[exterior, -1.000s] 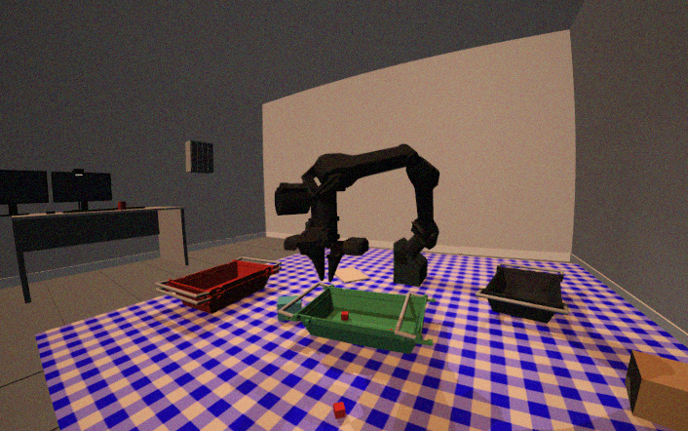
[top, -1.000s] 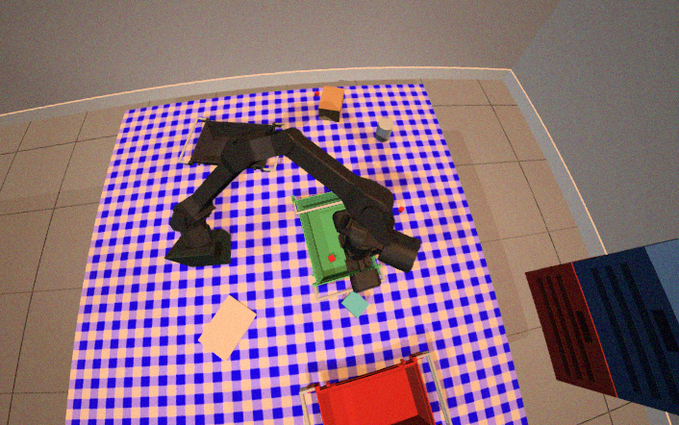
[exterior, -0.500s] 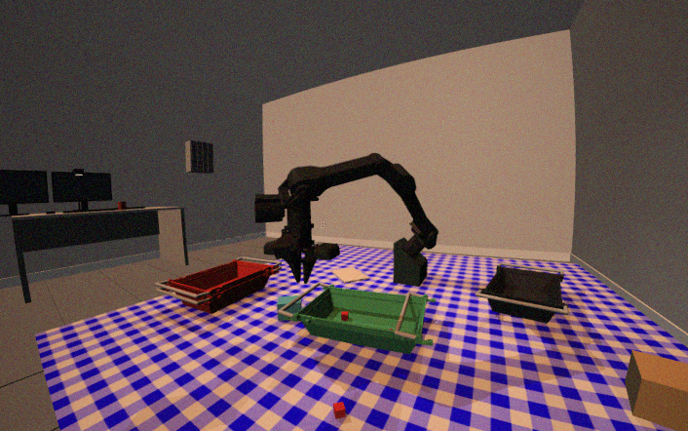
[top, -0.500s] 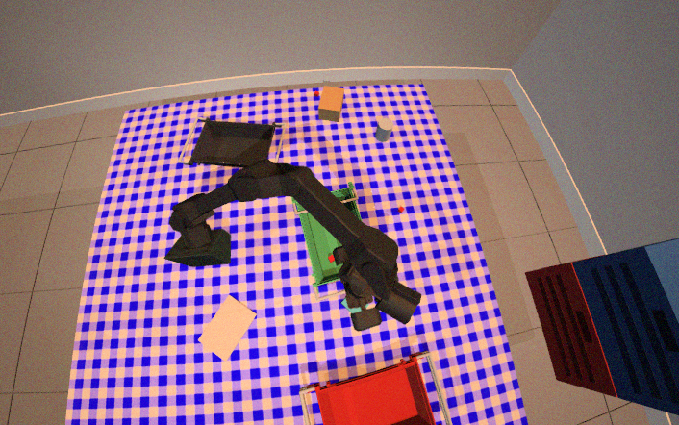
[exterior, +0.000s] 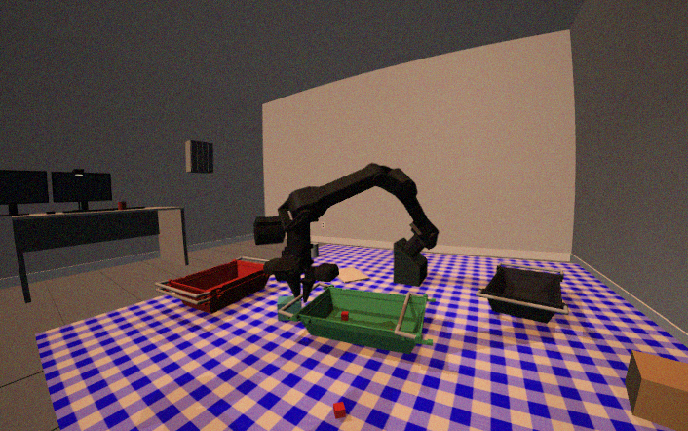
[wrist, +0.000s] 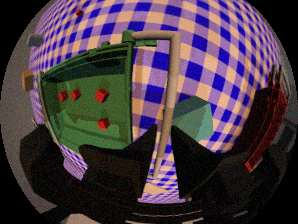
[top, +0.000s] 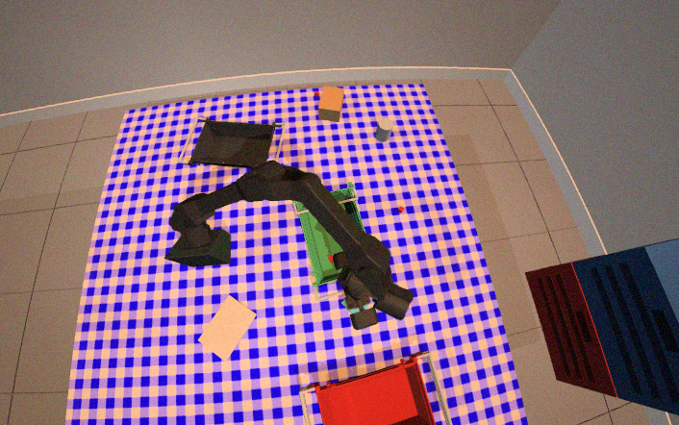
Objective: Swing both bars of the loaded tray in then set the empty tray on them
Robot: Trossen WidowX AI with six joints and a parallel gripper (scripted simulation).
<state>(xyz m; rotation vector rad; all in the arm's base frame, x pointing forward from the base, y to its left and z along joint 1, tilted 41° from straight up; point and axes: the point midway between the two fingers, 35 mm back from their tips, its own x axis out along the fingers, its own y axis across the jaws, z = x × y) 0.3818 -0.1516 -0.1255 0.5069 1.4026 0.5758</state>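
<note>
Now: gripper tip 40 mm to the left of the teal cube and 20 mm above it. Also, from my gripper tip: orange box (80 mm ahead, 680 mm to the left, 20 mm below); then black tray (290 mm behind, 550 mm to the left); then beige sheet (360 mm behind, 30 mm to the right, 40 mm below).
</note>
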